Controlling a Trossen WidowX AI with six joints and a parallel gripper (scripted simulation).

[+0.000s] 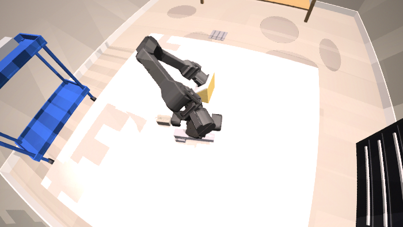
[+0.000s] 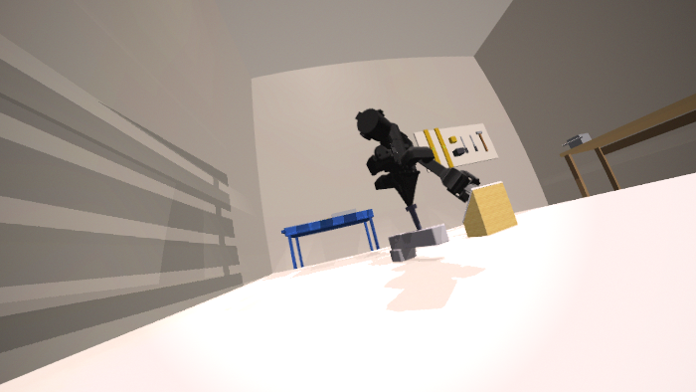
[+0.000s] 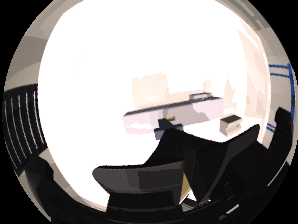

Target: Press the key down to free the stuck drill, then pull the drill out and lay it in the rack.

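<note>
My gripper tip is 30 mm above the pin. The rest, counted from my gripper tip: tan rack: 40 mm behind, 210 mm to the right, 110 mm below; then yellow drill: 50 mm to the right, 80 mm below; then grey block: 40 mm to the right, 80 mm below.
</note>
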